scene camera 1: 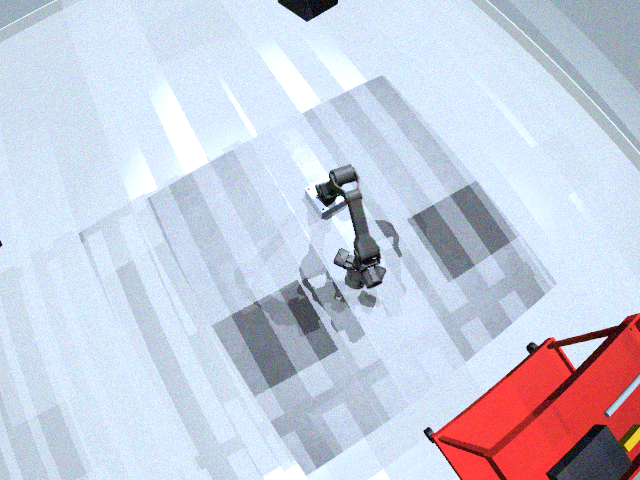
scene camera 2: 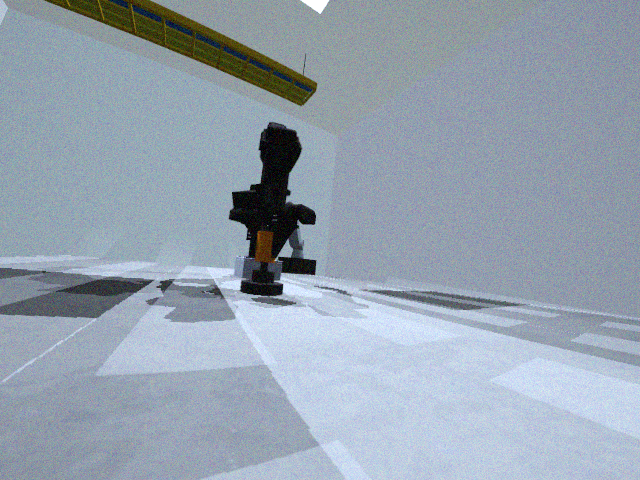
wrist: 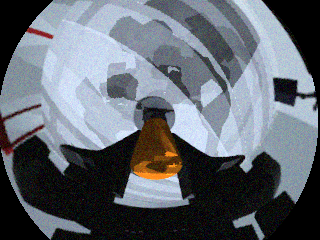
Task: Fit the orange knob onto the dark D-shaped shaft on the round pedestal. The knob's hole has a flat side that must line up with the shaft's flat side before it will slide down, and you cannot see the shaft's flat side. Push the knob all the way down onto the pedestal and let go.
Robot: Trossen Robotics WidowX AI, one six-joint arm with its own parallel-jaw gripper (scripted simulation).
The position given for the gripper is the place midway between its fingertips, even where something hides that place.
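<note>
Orange knob (wrist: 156,157). Dark pedestal (scene camera 2: 262,283). Gripper (scene camera 2: 265,257), also in scene camera 1 (scene camera 1: 357,272) and the wrist view (wrist: 155,134).
</note>
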